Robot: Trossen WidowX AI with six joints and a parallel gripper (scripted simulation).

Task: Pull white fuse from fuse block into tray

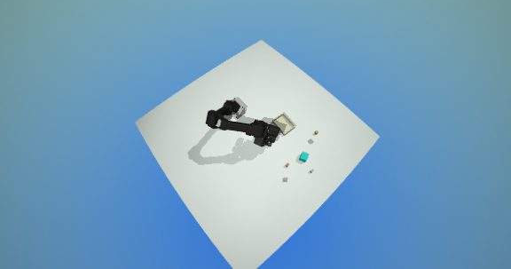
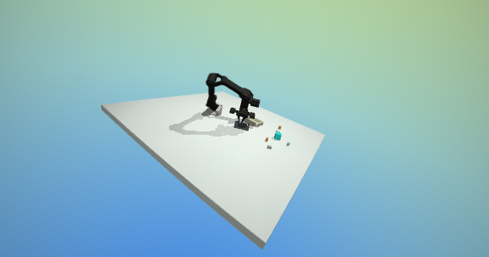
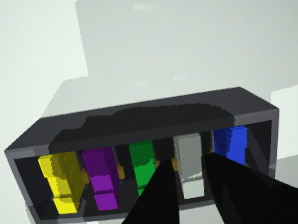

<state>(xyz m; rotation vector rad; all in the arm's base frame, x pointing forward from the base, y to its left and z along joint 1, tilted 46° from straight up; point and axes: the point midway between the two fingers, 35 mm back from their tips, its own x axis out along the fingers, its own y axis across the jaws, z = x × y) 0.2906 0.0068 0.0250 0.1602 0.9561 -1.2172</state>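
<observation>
My gripper tip is now 2 cm short of the green fuse, 1 cm to the right of it and 1 cm above it. Round my gripper tip: white fuse: 1 cm below; then purple fuse: 3 cm ahead, 2 cm to the left, 1 cm below; then blue fuse: 2 cm behind, 1 cm to the right, 1 cm below.
</observation>
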